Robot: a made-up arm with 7 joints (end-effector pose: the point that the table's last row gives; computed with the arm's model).
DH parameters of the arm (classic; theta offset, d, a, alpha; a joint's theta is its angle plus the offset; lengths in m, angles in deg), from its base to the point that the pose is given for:
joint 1: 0 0.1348 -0.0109 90
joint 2: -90 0.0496 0.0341 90
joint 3: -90 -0.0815 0.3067 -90
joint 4: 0 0.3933 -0.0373 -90
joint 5: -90 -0.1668 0.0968 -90
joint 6: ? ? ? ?
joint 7: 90 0.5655 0.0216 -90
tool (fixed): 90 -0.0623 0 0
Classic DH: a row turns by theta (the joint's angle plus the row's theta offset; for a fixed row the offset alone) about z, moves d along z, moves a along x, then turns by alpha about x.
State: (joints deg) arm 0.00 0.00 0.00 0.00 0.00 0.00 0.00
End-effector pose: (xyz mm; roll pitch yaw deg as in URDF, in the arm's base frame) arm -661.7 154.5 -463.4 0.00 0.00 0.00
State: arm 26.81 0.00 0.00 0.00 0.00 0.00 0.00
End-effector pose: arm -660.3 -160.6 -463.4 0.00 0.00 26.81
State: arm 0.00 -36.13 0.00 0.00 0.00 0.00 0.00
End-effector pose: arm -889.2 154.5 35.4 0.00 36.13 0.00
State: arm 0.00 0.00 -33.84 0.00 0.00 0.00 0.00
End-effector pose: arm -661.7 434.1 -254.2 33.84 0.00 0.00
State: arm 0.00 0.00 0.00 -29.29 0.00 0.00 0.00
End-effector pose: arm -517.9 -190.6 -463.4 0.00 0.00 29.29
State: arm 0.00 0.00 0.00 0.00 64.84 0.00 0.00
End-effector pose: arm -661.7 346.6 -424.3 64.84 0.00 0.00
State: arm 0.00 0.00 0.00 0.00 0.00 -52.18 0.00
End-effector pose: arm -384.5 154.5 -881.5 0.00 -52.18 0.00
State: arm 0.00 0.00 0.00 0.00 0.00 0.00 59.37
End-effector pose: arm -661.7 111.5 -414.3 -59.37 0.00 0.00
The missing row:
joint 6: 0 -0.0437 0.0117 -90
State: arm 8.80 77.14 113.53 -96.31 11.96 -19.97 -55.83
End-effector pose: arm -471.4 -658.1 389.7 -21.72 14.72 4.67
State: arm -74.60 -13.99 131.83 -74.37 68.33 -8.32 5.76
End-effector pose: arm -262.9 67.1 768.9 -111.11 52.48 -144.37
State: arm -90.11 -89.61 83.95 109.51 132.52 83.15 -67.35
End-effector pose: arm -668.5 823.2 308.0 123.88 40.32 -34.44
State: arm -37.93 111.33 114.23 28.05 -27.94 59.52 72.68
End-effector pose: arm 308.2 -598.5 51.0 -37.43 4.06 168.90
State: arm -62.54 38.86 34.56 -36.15 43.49 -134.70 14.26
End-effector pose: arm 396.6 -673.6 -562.0 171.49 -30.87 143.33
